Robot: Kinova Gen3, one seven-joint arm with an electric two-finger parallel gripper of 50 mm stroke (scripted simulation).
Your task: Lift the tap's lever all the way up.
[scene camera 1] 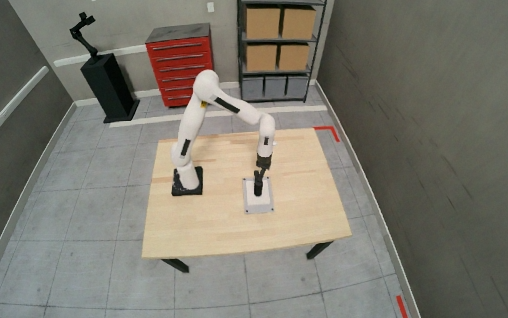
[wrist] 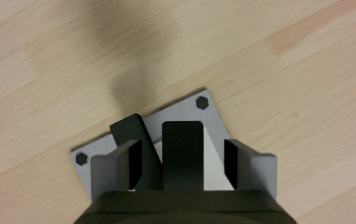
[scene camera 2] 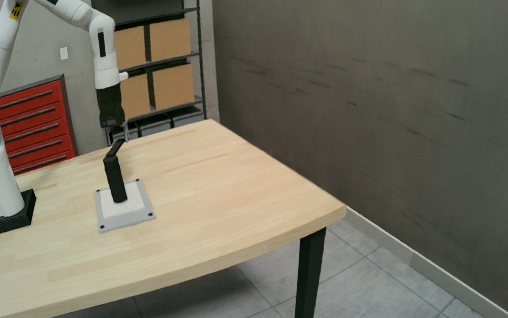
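The robot's scene shows the gripper [scene camera 2: 119, 142], which the wrist view shows too, with the gripper [wrist: 182, 157] sharing that view with a tap [wrist: 132, 127].
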